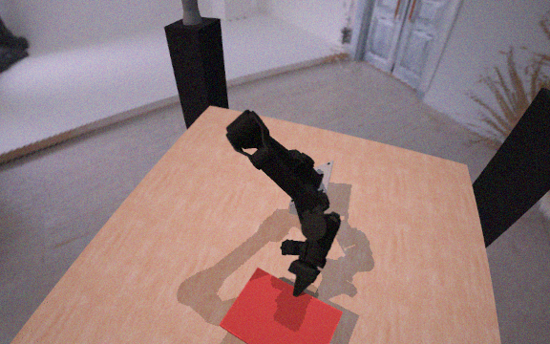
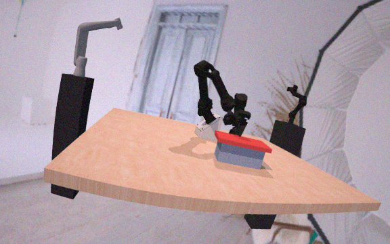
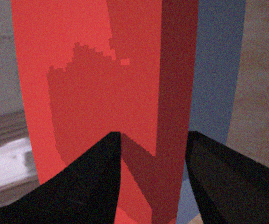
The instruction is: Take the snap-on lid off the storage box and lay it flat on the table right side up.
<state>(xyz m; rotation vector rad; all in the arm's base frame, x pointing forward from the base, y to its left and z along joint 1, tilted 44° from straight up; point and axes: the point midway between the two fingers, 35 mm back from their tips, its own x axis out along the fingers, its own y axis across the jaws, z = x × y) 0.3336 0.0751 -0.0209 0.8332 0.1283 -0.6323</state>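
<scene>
Now: the red lid 70 mm ahead of my gripper tip and 10 mm to the right of it. Also, from my gripper tip: grey-blue storage box: 70 mm ahead, 10 mm to the right, 40 mm below.
</scene>
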